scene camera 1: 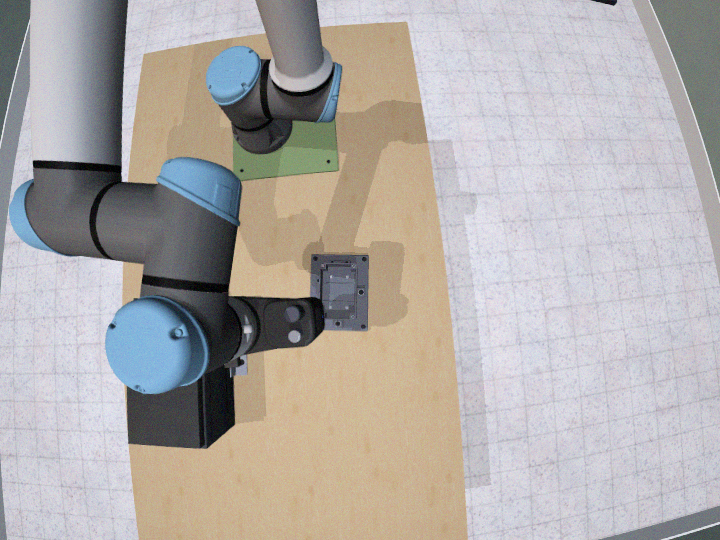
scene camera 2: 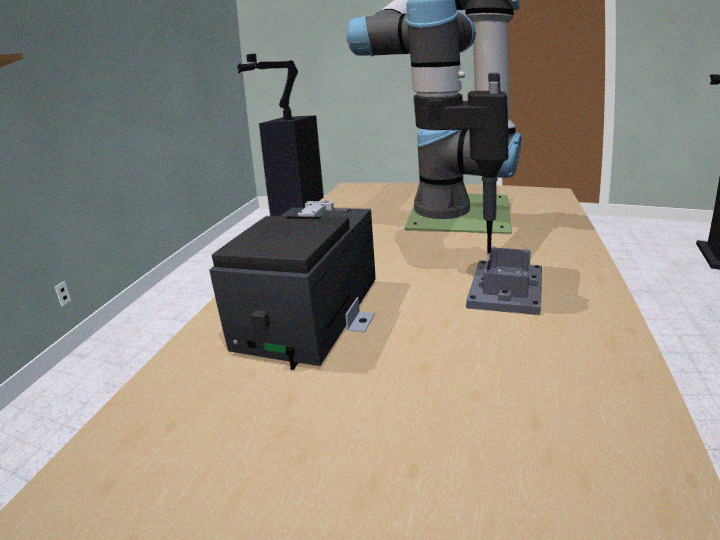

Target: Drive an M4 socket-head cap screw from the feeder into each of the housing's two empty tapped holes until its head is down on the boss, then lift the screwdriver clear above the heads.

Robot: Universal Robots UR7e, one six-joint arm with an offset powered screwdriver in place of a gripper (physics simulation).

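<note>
The grey housing (scene camera 1: pixel 362 308) (scene camera 2: pixel 505 285) lies on the table, with a flat flange around a raised, open-topped box. The black feeder (scene camera 1: pixel 165 415) (scene camera 2: pixel 267 308) stands to its left, partly under the arm in scene camera 1. My gripper, the offset screwdriver (scene camera 2: pixel 489 251), points straight down, its thin bit ending at the back left of the housing's raised walls in scene camera 2. Whether it touches cannot be told. In scene camera 1 the screwdriver's dark body (scene camera 1: pixel 276 325) covers the housing's left edge and hides the bit. No screw can be made out at the tip.
A small metal bracket (scene camera 1: pixel 240 366) (scene camera 2: pixel 361 320) sticks out from the feeder's right side. A light metal part (scene camera 2: pixel 315 208) sits on the feeder's far top. The arm's base stands on a green plate (scene camera 1: pixel 314 165) (scene camera 2: pixel 418 223). A dark pedestal (scene camera 2: pixel 290 162) stands behind at the left.
</note>
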